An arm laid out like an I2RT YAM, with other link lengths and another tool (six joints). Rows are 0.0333 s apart.
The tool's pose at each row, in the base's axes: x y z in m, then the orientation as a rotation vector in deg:
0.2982 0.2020 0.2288 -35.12 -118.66 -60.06
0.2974 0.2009 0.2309 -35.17 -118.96 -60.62
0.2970 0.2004 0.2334 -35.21 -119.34 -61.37
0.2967 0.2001 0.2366 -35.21 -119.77 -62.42
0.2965 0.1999 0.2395 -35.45 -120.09 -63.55
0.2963 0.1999 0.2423 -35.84 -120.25 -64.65
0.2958 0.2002 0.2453 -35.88 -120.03 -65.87
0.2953 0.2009 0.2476 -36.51 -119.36 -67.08
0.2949 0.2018 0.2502 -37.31 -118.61 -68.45
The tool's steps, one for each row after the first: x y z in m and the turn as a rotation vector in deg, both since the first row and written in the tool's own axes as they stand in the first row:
0.0020 -0.0001 -0.0015 -0.36 -0.32 -0.34
0.0042 0.0005 -0.0027 -0.84 -0.71 -0.81
0.0068 0.0017 -0.0042 -1.51 -1.16 -1.44
0.0092 0.0028 -0.0054 -2.33 -1.65 -1.93
0.0115 0.0041 -0.0065 -3.20 -2.07 -2.26
0.0141 0.0053 -0.0073 -4.09 -2.05 -2.65
0.0163 0.0065 -0.0074 -5.25 -1.94 -2.53
0.0186 0.0080 -0.0076 -6.58 -1.88 -2.35

